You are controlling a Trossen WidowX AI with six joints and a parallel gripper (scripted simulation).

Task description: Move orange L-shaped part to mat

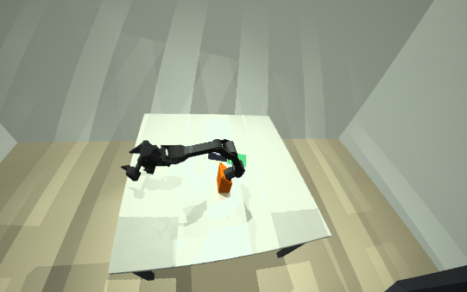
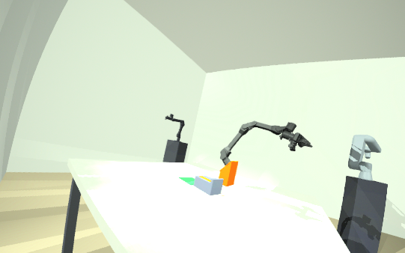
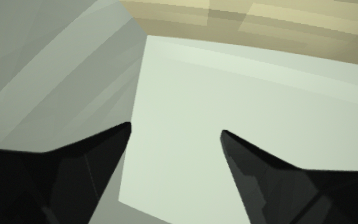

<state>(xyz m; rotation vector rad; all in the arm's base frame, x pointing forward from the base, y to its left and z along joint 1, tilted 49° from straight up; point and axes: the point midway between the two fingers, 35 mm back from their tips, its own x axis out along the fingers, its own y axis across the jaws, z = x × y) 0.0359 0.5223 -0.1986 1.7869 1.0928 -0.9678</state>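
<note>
Now: gripper tip 550 mm to the left of the orange L-shaped part, 340 mm above it and 280 mm short of it. From my gripper tip the other things lie so: green mat (700 mm to the right, 400 mm below, 220 mm ahead).
</note>
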